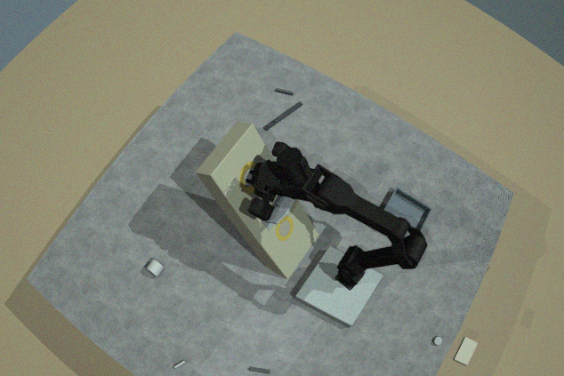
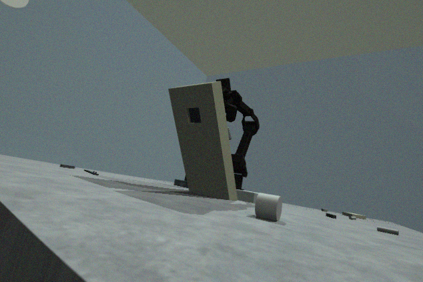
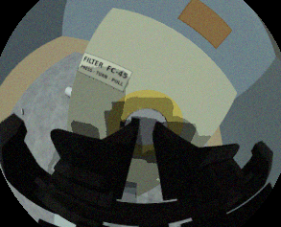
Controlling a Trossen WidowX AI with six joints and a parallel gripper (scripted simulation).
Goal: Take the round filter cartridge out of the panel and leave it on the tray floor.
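Now: gripper tip 10 mm short of the round filter cartridge and 10 mm above it. The rest, counted from my gripper tip: grey tray (370 mm behind, 350 mm to the right, 270 mm below).
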